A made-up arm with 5 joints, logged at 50 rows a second.
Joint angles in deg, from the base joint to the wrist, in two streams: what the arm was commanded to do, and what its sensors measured. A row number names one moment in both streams.
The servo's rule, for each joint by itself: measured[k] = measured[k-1] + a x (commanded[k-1-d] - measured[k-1]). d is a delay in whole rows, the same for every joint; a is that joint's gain. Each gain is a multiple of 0.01, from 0.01 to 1. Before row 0 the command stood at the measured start. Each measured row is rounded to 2 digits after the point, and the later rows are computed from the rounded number. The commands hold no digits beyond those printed.
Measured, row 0:
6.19 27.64 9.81 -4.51 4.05
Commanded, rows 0 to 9:
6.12 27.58 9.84 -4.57 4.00
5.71 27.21 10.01 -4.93 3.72
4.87 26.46 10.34 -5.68 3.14
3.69 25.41 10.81 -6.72 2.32
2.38 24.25 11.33 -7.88 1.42
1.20 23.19 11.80 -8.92 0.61
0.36 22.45 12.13 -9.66 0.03
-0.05 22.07 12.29 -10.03 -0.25
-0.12 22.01 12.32 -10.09 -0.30
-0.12 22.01 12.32 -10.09 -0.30
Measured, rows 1 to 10:
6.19 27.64 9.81 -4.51 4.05
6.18 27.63 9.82 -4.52 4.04
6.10 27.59 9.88 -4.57 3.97
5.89 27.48 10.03 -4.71 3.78
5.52 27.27 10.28 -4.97 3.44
4.99 26.97 10.62 -5.35 2.98
4.35 26.59 11.00 -5.81 2.43
3.67 26.18 11.36 -6.31 1.88
3.04 25.77 11.66 -6.79 1.39
2.50 25.39 11.87 -7.22 1.00
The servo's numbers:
d 1
a 0.17 0.10 0.32 0.13 0.23

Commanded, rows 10 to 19:
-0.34 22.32 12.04 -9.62 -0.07
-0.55 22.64 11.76 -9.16 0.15
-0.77 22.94 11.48 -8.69 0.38
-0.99 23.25 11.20 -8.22 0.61
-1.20 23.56 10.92 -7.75 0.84
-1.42 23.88 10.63 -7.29 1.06
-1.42 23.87 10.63 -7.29 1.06
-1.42 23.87 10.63 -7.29 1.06
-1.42 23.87 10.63 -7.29 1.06
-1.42 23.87 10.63 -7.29 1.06
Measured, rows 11 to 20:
2.05 25.05 12.01 -7.59 0.70
1.64 24.78 12.02 -7.85 0.52
1.27 24.57 11.94 -8.02 0.43
0.92 24.41 11.79 -8.11 0.42
0.60 24.29 11.60 -8.12 0.46
0.29 24.22 11.38 -8.07 0.55
0.00 24.19 11.14 -7.97 0.67
-0.24 24.16 10.98 -7.88 0.76
-0.44 24.13 10.87 -7.80 0.83
-0.61 24.10 10.79 -7.73 0.88

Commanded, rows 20 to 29:
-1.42 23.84 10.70 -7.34 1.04
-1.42 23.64 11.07 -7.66 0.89
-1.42 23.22 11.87 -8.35 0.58
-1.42 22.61 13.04 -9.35 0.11
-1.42 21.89 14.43 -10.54 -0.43
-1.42 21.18 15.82 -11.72 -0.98
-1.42 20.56 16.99 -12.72 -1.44
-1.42 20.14 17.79 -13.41 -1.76
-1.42 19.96 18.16 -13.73 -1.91
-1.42 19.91 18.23 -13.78 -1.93
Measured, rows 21 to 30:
-0.75 24.08 10.74 -7.67 0.92
-0.86 24.06 10.73 -7.63 0.95
-0.96 24.02 10.84 -7.63 0.94
-1.04 23.94 11.17 -7.72 0.86
-1.10 23.81 11.77 -7.93 0.69
-1.15 23.62 12.62 -8.27 0.43
-1.20 23.38 13.64 -8.72 0.11
-1.24 23.10 14.71 -9.24 -0.25
-1.27 22.80 15.70 -9.78 -0.60
-1.30 22.52 16.49 -10.29 -0.90

